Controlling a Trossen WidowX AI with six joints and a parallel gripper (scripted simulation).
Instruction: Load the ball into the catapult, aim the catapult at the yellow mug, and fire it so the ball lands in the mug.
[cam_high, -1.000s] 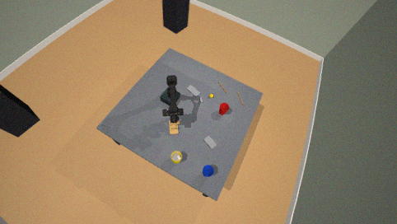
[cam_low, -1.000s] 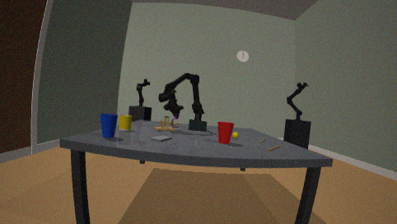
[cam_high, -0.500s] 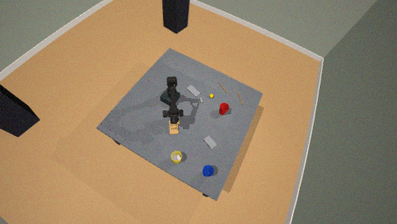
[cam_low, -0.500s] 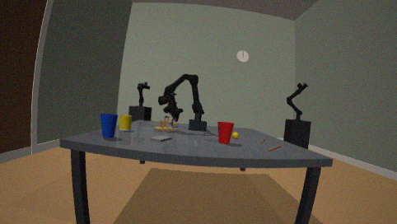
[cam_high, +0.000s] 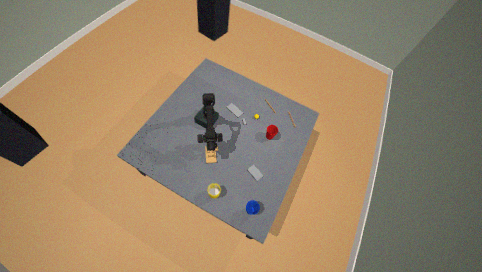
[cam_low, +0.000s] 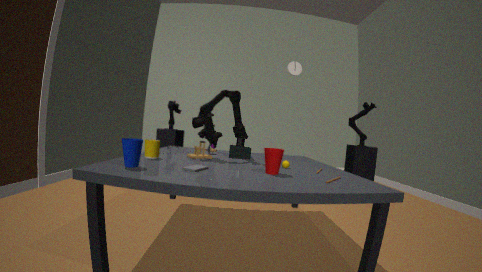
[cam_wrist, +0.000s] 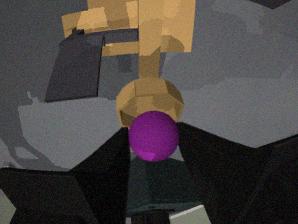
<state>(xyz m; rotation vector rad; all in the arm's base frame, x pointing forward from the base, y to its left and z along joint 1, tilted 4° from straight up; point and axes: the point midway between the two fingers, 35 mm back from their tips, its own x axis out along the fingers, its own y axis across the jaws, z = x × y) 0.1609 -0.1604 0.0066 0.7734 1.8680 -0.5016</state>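
My gripper tip is now right at the purple ball. Round my gripper tip: yellow ball (460 mm to the left, 140 mm ahead, 50 mm below); yellow mug (290 mm to the right, 290 mm ahead, 40 mm below); catapult (50 mm ahead, 40 mm to the right, 20 mm below).
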